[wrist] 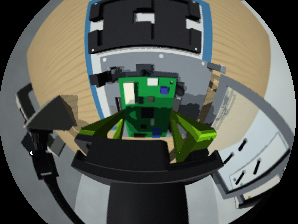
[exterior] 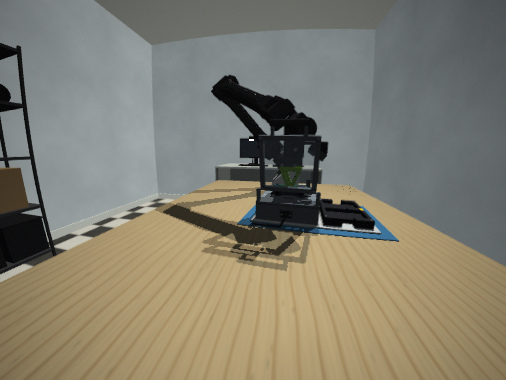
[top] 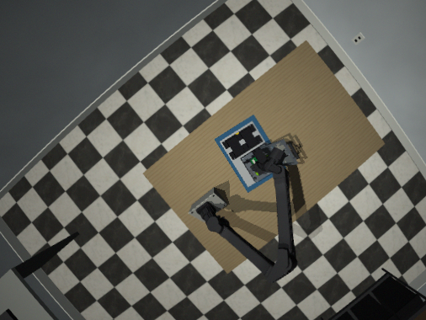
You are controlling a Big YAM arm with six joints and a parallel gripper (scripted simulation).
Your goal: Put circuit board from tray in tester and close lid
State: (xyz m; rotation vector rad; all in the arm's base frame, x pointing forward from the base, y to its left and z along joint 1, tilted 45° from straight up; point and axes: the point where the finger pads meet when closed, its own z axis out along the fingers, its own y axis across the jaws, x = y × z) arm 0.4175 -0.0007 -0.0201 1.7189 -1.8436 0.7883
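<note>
The green circuit board is right at my hand. Also, from my hand: tester plate: 10 mm ahead, 10 mm to the left, 20 mm below; clear lid: 130 mm ahead, 10 mm to the right, 90 mm above.
</note>
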